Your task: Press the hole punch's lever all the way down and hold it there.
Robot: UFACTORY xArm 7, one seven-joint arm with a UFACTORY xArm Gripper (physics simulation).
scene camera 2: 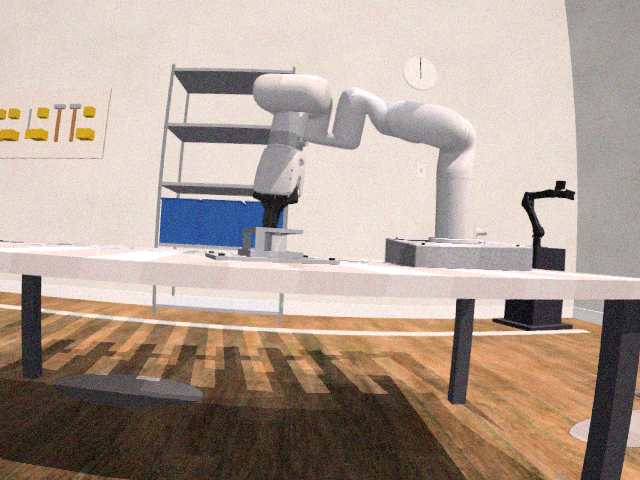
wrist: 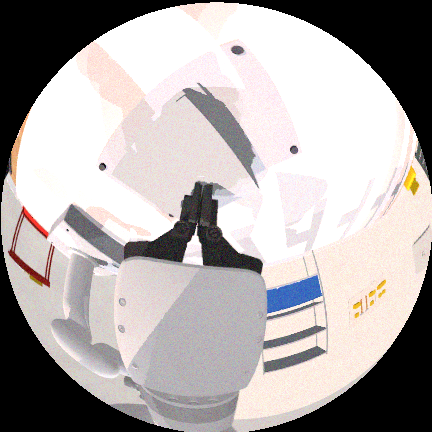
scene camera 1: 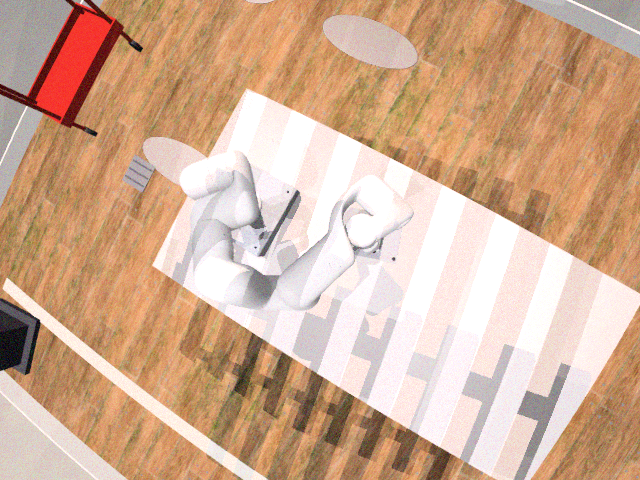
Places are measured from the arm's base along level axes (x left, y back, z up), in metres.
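Pixels of known places: gripper, between the fingertips: [wrist: 200, 192]; arm's base, origin of its link: [scene camera 2: 453, 242] [wrist: 82, 257].
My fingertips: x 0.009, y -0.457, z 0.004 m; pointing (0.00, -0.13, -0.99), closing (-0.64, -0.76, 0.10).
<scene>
Ahead of a thing's pixels: the offset from my fingertips to its top centre.
The hole punch {dy -0.001, dx +0.024, dz -0.001 m} [scene camera 2: 279, 254] stands on the table, with a flat base plate and an upright block at one end. Its lever {dy +0.003, dx +0.023, dz -0.001 m} [scene camera 2: 290, 231] [wrist: 165, 145] lies about level above the base in scene camera 2, and shows as a broad grey plate in the wrist view. My gripper [scene camera 2: 269, 225] [wrist: 200, 192] is shut and empty, pointing down, with its fingertips at the lever's top face, seemingly touching it. The fingertips hide the contact spot. In scene camera 1 the arm covers most of the punch; a corner of its base and a dark dot show beside the wrist.
The arm's box-shaped mount [scene camera 2: 473, 256] stands on the table [scene camera 2: 361, 281] to the right of the punch in scene camera 2. Behind the table are a shelf rack [scene camera 2: 164, 134] with a blue panel [scene camera 2: 206, 222] and a black arm on a pedestal [scene camera 2: 549, 258].
</scene>
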